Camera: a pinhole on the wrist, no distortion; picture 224 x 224 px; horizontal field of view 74.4 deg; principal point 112.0 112.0 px. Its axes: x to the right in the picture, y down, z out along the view. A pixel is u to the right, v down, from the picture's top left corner.
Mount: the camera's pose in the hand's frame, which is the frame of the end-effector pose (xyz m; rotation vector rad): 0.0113 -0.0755 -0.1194 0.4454 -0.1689 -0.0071
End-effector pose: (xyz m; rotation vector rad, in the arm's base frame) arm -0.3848 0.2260 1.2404 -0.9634 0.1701 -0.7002
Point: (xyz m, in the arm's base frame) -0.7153 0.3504 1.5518
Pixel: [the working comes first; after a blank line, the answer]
In the camera's frame: -0.2350 -0.1422 0.3848

22 57
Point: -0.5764 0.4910 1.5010
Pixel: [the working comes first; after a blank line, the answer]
In the camera's frame: -0.2095 0.0554 0.4289

40 131
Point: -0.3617 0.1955 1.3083
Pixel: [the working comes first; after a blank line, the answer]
In the camera's frame: 0.0589 0.0808 0.1160

187 215
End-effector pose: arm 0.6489 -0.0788 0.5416 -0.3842 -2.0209 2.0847
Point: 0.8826 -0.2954 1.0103
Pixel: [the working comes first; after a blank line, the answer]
In the camera's frame: -0.2587 -0.2210 0.4440

26 39
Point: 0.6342 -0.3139 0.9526
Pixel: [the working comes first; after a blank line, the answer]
In the camera's frame: -0.0179 -0.1396 0.4714

106 68
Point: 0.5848 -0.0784 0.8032
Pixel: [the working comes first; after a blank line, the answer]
In the camera's frame: 0.0704 -0.1076 0.2042

163 34
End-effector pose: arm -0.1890 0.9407 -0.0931 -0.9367 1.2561 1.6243
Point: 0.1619 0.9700 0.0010
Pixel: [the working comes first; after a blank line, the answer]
In the camera's frame: -0.1794 -0.1328 0.2631

11 37
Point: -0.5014 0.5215 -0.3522
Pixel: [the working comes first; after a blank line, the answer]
In the camera's frame: 0.1905 0.1538 -0.4764

behind the camera
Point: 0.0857 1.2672 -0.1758
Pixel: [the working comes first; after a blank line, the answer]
In the camera's frame: 0.1023 -0.0531 0.4623

145 95
